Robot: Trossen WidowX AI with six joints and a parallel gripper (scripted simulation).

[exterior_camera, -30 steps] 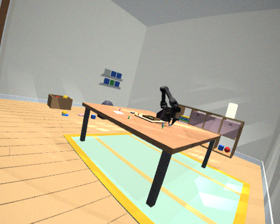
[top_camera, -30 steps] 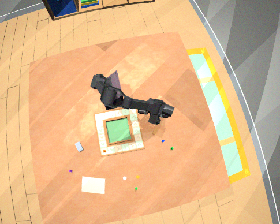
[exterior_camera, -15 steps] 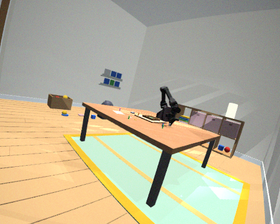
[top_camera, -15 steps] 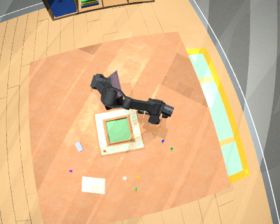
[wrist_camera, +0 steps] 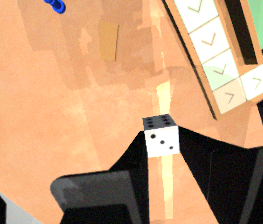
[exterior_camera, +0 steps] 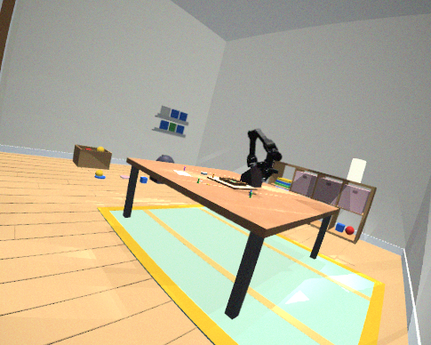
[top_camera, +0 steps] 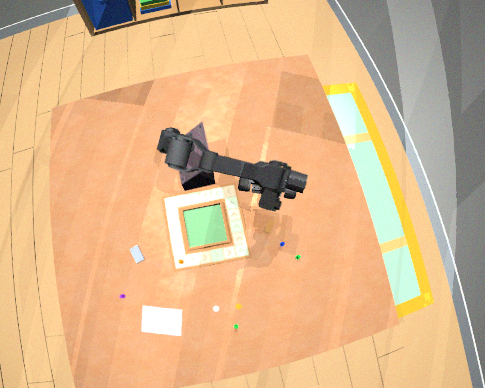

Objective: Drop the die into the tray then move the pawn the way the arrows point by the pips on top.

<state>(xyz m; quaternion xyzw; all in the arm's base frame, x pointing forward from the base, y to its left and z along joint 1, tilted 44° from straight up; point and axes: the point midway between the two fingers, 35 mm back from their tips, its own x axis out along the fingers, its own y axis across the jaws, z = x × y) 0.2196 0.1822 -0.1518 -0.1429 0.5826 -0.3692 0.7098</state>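
My gripper tip is now 17 cm short of the orange pawn, 34 cm to the left of it and 7 cm above it. Round my gripper tip: green dice tray 6 cm ahead, 23 cm to the right, 9 cm below; blue pawn 18 cm ahead, 3 cm to the left, 9 cm below; tan wedge 10 cm ahead, 10 cm below.
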